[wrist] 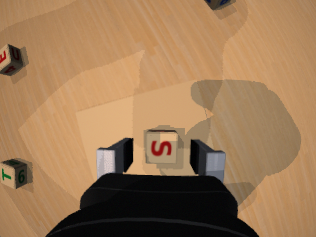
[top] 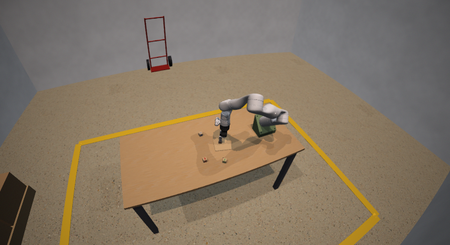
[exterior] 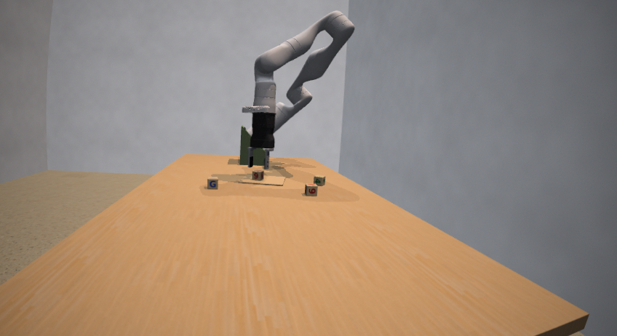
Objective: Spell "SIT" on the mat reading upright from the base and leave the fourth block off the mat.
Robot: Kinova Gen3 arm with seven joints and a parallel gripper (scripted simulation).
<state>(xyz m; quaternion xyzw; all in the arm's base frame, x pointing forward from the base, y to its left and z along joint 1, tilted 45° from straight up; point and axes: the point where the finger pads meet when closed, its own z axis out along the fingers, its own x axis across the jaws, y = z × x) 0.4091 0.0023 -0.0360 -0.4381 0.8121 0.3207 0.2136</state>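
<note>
The tan mat is 60 mm below my hand, 20 mm to the left of it and 10 mm behind it. The rest, counted from my hand: green-marked block 190 mm to the left, 60 mm ahead, 40 mm below; then blue-marked block 150 mm to the right, 120 mm ahead, 40 mm below; then E block 190 mm ahead, 120 mm to the left, 40 mm below.
</note>
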